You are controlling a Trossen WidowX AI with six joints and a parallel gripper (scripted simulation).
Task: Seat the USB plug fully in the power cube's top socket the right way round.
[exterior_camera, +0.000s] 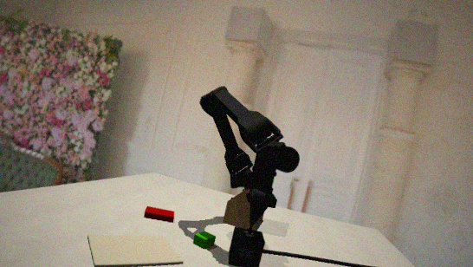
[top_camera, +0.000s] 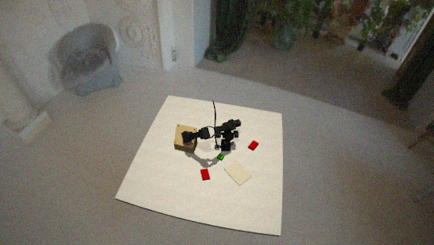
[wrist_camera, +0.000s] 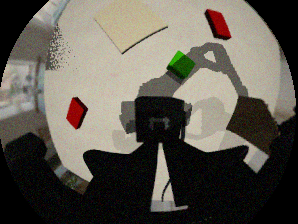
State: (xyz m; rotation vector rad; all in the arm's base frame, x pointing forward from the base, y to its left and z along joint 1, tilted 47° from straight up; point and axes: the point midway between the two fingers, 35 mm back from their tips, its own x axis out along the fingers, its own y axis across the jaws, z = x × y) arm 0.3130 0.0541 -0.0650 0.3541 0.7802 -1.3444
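My gripper tip is now 20 mm above the dark USB plug. From my gripper tip the other things lie so: flat beige plate: 160 mm ahead, 230 mm to the right, 100 mm below; green block: 20 mm behind, 120 mm to the right, 90 mm below.
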